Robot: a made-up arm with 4 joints.
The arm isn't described. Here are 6 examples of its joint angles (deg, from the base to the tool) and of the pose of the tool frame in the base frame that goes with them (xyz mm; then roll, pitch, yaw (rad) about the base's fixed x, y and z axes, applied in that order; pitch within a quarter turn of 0, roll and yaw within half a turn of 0).
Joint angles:
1: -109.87 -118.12 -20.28 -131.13
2: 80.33 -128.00 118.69 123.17
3: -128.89 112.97 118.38 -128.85
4: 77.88 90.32 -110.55 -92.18
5: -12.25 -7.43 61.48 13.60
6: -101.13 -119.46 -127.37 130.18
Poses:
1: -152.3 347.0 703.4 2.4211 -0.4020 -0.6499
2: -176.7 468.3 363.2 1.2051 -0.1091 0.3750
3: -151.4 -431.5 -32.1 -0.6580 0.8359 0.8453
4: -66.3 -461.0 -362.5 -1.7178 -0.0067 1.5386
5: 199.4 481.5 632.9 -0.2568 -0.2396 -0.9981
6: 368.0 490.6 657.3 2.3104 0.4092 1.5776
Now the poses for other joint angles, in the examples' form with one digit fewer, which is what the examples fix.
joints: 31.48 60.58 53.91 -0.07
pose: -407 9 878 1.118 0.298 -0.427
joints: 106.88 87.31 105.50 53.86
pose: -349 -212 312 1.598 -0.003 -0.985
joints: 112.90 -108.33 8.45 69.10
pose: 301 160 88 2.557 -0.433 1.474
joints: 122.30 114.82 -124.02 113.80
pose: 341 -189 -293 -0.544 -0.592 -0.982
